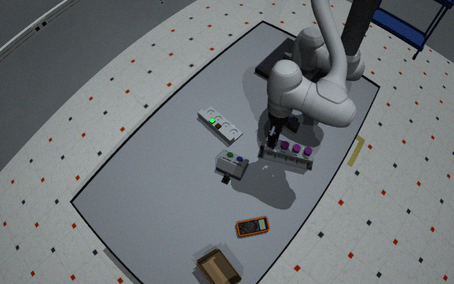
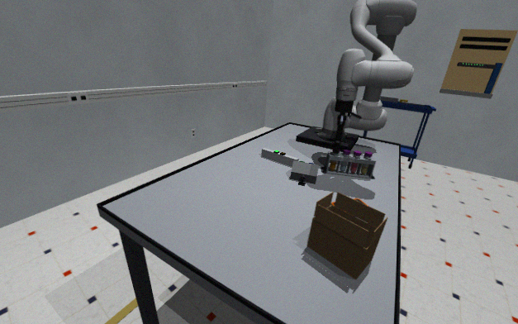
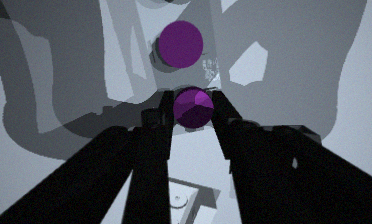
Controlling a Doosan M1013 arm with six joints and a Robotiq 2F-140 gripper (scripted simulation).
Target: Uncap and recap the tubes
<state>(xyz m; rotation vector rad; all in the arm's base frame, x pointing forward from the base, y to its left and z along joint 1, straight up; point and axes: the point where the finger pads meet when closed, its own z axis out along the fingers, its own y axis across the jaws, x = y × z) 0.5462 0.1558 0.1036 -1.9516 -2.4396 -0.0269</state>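
Right now the purple cap is 50 mm to the left of my hand, 30 mm below it and 20 mm behind it. Round my hand: green key 140 mm ahead, 120 mm to the right, 80 mm below; blue key 130 mm ahead, 80 mm below, 70 mm to the right; key housing 150 mm ahead, 90 mm to the right, 90 mm below.
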